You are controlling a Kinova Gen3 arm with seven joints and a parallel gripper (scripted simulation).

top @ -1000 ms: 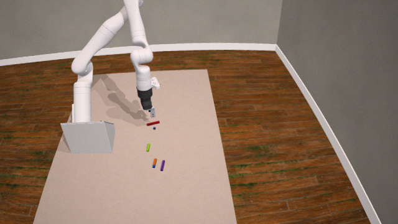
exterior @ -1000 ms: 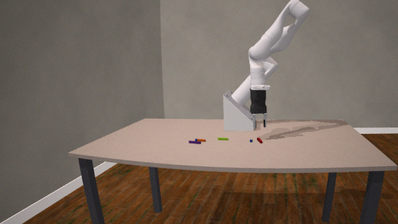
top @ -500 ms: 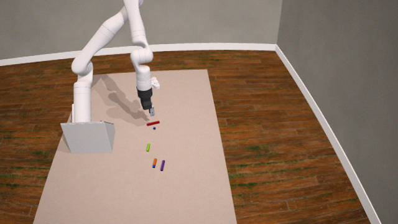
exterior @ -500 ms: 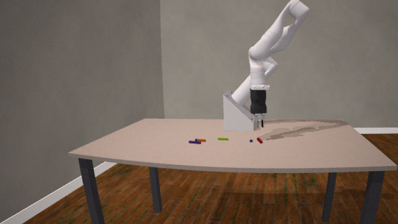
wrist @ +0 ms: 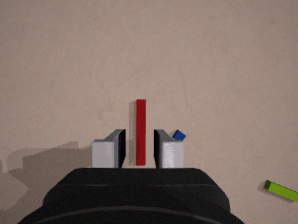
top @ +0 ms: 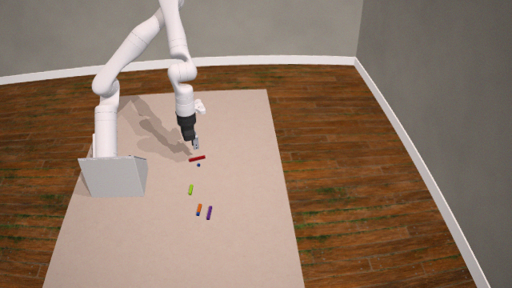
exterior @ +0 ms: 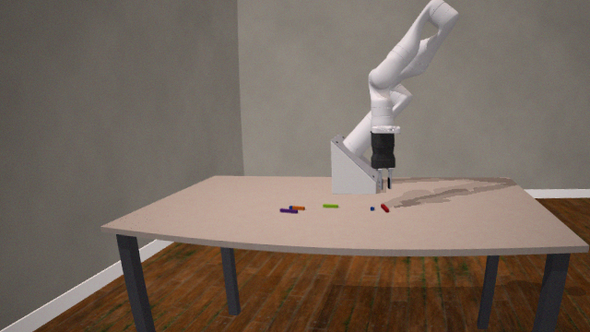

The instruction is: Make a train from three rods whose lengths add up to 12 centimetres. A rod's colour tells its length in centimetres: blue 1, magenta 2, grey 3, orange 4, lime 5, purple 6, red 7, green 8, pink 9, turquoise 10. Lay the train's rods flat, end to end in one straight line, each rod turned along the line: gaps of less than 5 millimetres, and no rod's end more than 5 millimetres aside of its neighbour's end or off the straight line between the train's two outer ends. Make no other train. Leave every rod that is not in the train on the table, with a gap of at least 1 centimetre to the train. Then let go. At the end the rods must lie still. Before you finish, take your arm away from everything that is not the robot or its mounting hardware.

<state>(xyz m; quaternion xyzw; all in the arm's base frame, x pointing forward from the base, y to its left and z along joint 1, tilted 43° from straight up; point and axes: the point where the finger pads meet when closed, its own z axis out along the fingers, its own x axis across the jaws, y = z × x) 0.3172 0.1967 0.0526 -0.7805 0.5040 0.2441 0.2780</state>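
Right now the red rod is 80 mm below my hand. The rest, counted from my hand: orange rod 280 mm to the right, 80 mm below, 40 mm ahead; purple rod 300 mm to the right, 80 mm below, 80 mm ahead; lime rod 180 mm to the right, 80 mm below.
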